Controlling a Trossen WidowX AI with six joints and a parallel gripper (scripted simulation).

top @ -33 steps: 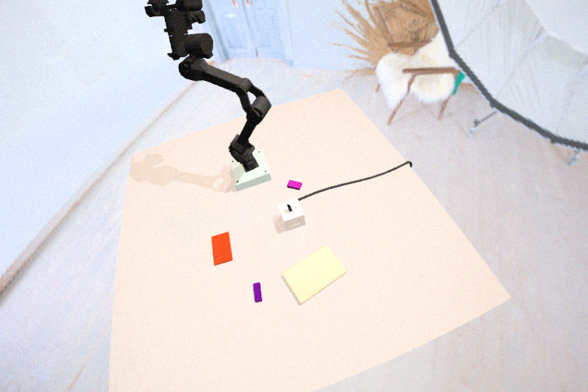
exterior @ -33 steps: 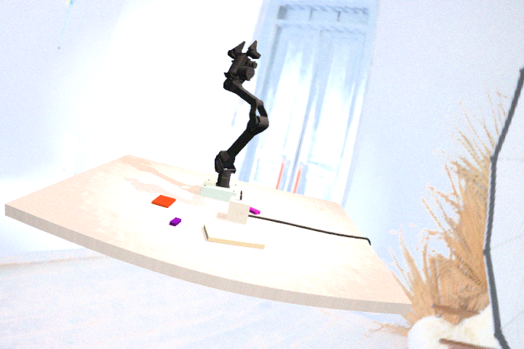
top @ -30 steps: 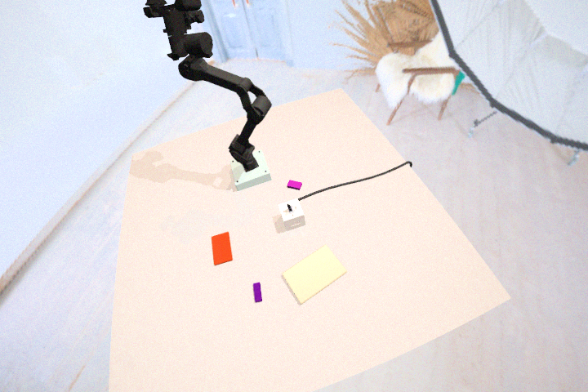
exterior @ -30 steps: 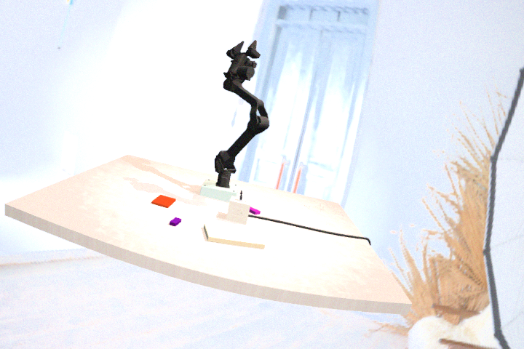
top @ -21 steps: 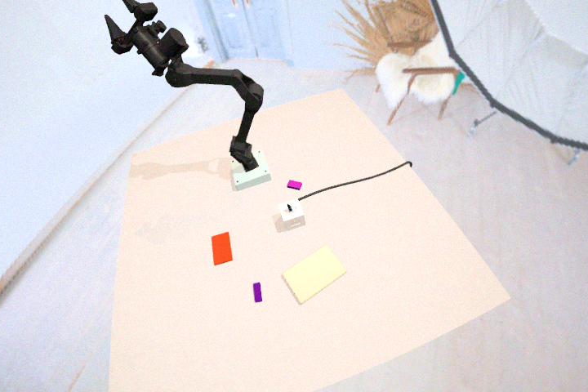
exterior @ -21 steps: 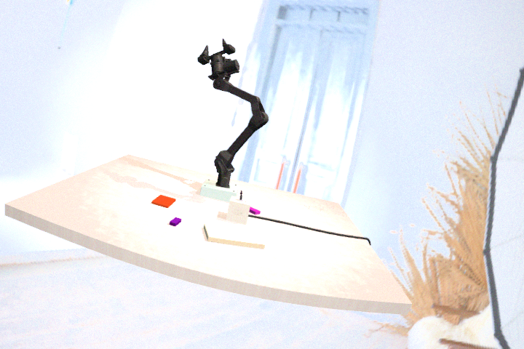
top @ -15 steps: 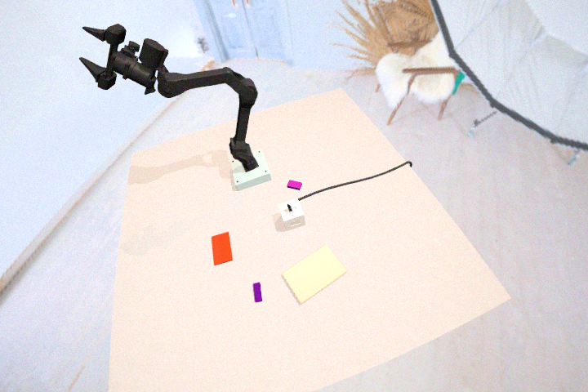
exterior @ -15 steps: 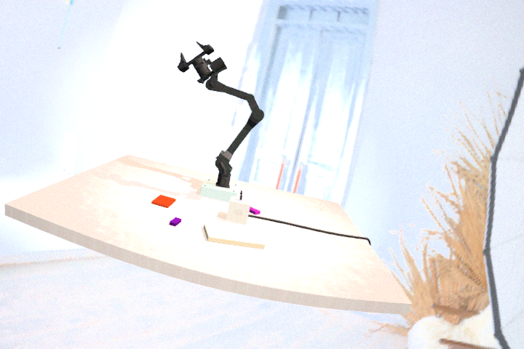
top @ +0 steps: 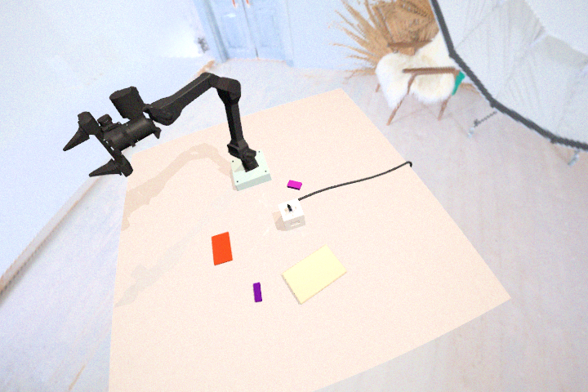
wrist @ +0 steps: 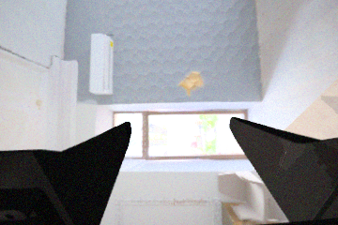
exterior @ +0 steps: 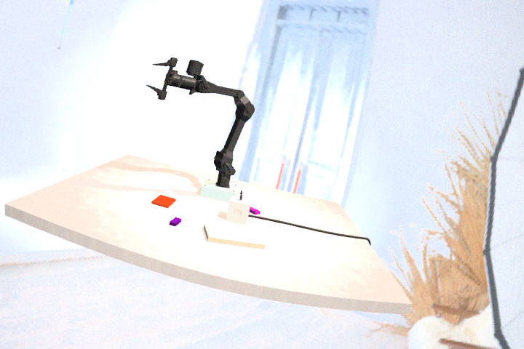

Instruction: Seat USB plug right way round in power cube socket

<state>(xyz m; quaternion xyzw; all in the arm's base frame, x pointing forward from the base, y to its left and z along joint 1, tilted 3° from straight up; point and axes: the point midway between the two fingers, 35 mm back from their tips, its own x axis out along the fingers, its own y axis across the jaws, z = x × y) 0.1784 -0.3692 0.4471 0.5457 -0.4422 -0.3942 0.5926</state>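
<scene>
Now: gripper tip 13 cm short of the silver USB plug, 48 cm to the right of it and 39 cm above it. The rest, counted from my gripper tip: orange card (11 cm ahead, 19 cm to the left, 47 cm below); cream pad (35 cm ahead, 46 cm to the left, 47 cm below); purple block (2 cm behind, 55 cm to the left, 47 cm below).
</scene>
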